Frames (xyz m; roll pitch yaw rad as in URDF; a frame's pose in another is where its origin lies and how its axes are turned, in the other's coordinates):
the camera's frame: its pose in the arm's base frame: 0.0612 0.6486 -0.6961 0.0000 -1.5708 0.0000
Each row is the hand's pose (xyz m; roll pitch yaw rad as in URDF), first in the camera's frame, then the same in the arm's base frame.
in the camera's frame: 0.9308 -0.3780 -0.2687 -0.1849 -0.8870 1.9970
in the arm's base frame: 0.3299 0.2706 0.2347 -1.4173 0.2642 2.5032
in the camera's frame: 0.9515 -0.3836 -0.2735 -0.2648 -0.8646 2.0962
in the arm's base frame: 0.3347 0.2650 0.2554 -1.4202 0.3315 2.5059
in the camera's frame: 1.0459 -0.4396 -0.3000 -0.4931 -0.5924 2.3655
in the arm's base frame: 0.3612 0.2090 0.3498 -1.5467 0.6336 2.3362
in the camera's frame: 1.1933 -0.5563 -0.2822 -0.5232 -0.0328 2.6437
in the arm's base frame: 0.3434 0.0923 0.4972 -2.0337 1.0719 1.6394
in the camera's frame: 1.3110 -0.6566 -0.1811 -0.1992 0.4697 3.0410
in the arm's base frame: 0.2423 -0.0080 0.6149 -3.1214 1.0912 0.1953
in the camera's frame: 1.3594 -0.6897 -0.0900 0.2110 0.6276 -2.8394
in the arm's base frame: 0.1512 -0.0411 0.6633 2.8645 0.8832 -0.3893
